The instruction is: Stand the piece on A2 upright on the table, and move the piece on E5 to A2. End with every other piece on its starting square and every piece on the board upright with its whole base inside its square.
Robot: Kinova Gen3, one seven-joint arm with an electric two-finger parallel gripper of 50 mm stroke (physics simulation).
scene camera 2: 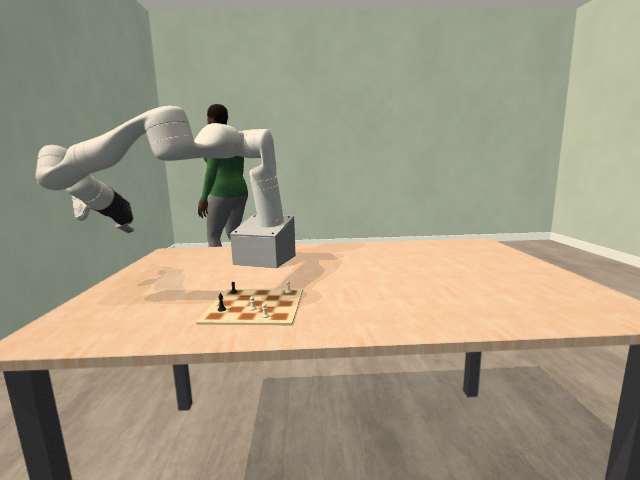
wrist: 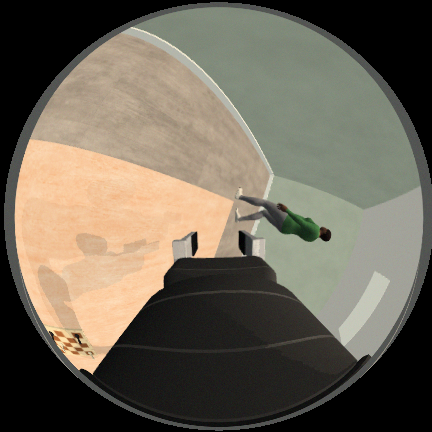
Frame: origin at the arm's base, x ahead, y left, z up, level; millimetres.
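Seen in the pictures: gripper, fingertip midpoint: (scene camera 2: 129, 223) (wrist: 217, 239); arm's base, link origin: (scene camera 2: 271, 222).
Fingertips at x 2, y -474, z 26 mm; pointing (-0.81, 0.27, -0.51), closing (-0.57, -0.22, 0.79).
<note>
Offsets run from my fingertips to a thing's top centre. Level surfaces: height alone.
A small chessboard {dy +369, dx +428, dz -161 mm} (scene camera 2: 245, 323) lies on the table. In the scene view a taller black piece {dy +287, dx +444, dz -117 mm} (scene camera 2: 221, 303) stands near its left edge and a shorter black piece {dy +319, dx +332, dz -129 mm} (scene camera 2: 233, 288) at the back left. A white piece {dy +360, dx +462, dz -129 mm} (scene camera 2: 252, 303) stands near the middle, another white piece {dy +384, dx +516, dz -129 mm} (scene camera 2: 265, 311) near the front, and a third white piece {dy +464, dx +377, dz -129 mm} (scene camera 2: 288, 287) at the back right. All look upright; square names cannot be read. The board's far, small image is at the lower left of the wrist view, with a black piece (wrist: 78, 338) on it. My gripper (scene camera 2: 125, 227) (wrist: 217, 239) is open and empty, high above and left of the board.
The wooden table {dz -167 mm} (scene camera 2: 413, 299) (wrist: 165, 200) carries the grey robot base (scene camera 2: 255, 249) behind the board. A person in a green top (scene camera 2: 229, 178) (wrist: 300, 227) stands behind the table. Arm shadows fall on the tabletop.
</note>
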